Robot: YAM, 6 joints.
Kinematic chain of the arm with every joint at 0, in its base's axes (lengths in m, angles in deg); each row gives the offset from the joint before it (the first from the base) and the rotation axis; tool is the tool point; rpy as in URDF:
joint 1: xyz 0 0 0.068 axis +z
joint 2: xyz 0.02 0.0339 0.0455 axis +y
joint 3: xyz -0.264 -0.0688 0 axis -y
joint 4: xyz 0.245 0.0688 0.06 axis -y
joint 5: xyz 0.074 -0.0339 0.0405 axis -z
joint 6: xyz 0.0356 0 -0.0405 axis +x
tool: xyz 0 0 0 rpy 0 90 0
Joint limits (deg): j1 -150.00..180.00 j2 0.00..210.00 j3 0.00..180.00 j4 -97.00..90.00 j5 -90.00..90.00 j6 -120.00..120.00
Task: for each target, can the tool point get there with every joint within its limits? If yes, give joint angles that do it. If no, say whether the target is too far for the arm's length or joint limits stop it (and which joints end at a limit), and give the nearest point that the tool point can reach.
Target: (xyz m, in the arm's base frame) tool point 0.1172 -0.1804 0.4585
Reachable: yes | joints -50.08 61.32 75.87 -18.19 46.64 -62.02
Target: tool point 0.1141 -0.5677 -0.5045
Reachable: no: too far | nearest point 0.0891 -0.4432 -0.3177 | short by 0.226 m
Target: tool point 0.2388 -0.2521 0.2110
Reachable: yes | joints -47.18 93.71 43.02 43.14 -6.13 46.55
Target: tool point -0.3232 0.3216 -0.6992
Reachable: no: too far | nearest point -0.2510 0.2497 -0.3646 | short by 0.350 m
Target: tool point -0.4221 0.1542 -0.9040
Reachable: no: too far | nearest point -0.3087 0.1128 -0.3714 | short by 0.546 m
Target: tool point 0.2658 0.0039 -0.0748
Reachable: yes | joints 4.04 147.79 62.37 -37.23 24.68 64.73
